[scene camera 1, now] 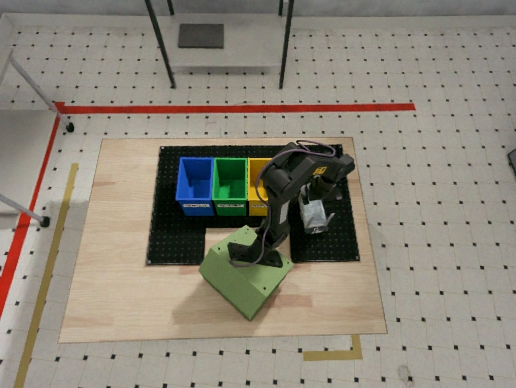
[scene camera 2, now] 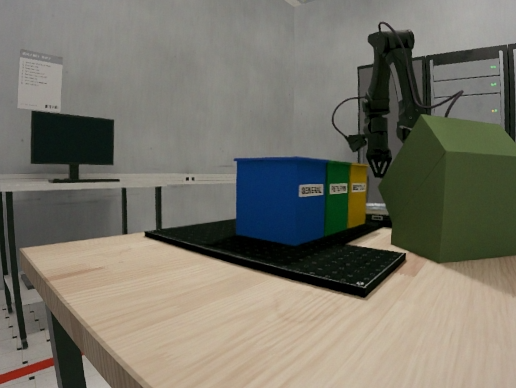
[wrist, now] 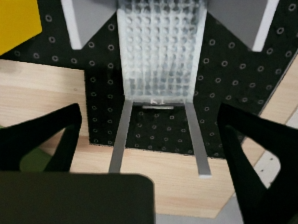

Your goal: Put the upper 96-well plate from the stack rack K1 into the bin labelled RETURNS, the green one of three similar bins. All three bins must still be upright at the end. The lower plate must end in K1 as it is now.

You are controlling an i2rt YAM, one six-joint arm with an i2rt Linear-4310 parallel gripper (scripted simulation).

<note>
The pictures show: the gripper, a yellow bin, a green returns bin and a blue bin.
</note>
